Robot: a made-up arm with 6 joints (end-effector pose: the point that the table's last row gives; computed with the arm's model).
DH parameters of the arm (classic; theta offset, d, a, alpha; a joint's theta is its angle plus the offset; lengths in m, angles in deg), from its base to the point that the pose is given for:
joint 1: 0 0.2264 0 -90
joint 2: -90 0 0.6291 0
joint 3: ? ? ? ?
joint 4: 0 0.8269 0 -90
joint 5: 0 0 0 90
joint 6: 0 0.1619 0 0
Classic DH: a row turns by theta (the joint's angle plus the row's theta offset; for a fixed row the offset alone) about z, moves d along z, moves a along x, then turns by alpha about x.
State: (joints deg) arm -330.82 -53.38 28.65 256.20 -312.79 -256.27
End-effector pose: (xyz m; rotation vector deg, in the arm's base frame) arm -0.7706 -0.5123 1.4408 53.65 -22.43 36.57
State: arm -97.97 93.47 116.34 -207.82 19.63 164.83
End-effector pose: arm 0.0432 -0.1906 -0.6854 83.67 153.01 22.39
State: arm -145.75 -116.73 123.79 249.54 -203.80 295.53
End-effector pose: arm 0.4044 0.2964 0.6199 -152.43 13.79 3.65
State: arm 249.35 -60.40 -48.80 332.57 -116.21 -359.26
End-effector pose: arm 0.5331 1.1007 0.1670 108.03 71.18 -24.70
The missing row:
joint 3: 90 0.0438 0 90
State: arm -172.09 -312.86 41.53 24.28 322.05 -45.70
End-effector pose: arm -1.3995 -0.1973 0.7672 -73.56 -3.39 139.01
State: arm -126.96 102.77 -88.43 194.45 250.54 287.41
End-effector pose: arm -0.5047 -0.8069 0.7996 115.00 -44.45 0.60
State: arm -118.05 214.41 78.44 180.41 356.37 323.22
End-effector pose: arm 0.6324 1.0935 0.1007 -48.41 41.87 22.87
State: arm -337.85 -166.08 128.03 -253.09 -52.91 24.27
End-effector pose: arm -0.6105 -0.3346 0.3670 16.56 -73.52 154.61
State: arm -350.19 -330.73 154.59 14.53 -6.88 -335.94
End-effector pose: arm 0.2494 0.0826 -0.2115 43.84 171.22 -0.66
